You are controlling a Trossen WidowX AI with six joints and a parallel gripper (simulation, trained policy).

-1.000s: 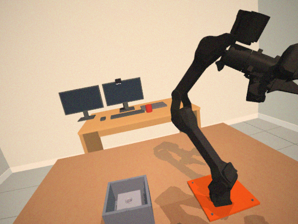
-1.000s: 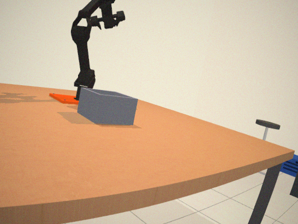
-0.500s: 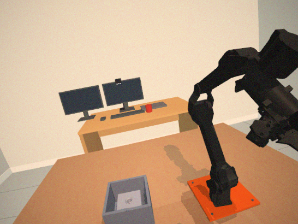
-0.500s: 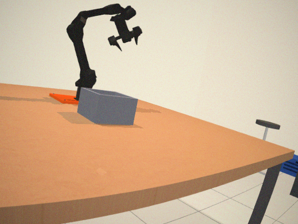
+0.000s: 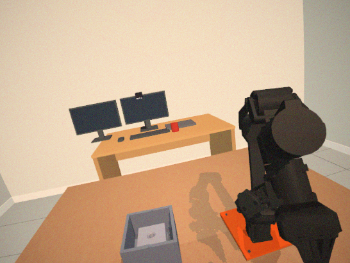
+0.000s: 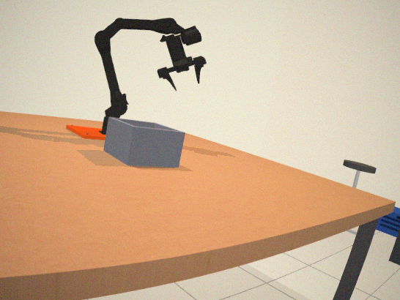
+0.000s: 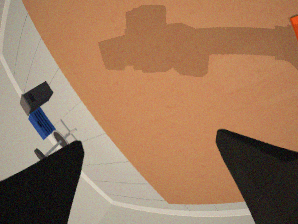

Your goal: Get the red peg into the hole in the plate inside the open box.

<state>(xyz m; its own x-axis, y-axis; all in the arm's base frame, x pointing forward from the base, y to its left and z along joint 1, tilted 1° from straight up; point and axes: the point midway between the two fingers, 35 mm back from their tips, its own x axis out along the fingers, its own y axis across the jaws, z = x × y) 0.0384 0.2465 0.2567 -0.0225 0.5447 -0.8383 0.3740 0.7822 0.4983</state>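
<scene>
Now: gripper tip 110 mm short of the red peg, 130 mm to the left of it and 190 mm above it. Round my gripper tip: plate (300 mm ahead, 270 mm to the right, 190 mm below); grey box (300 mm ahead, 270 mm to the right, 210 mm below).
</scene>
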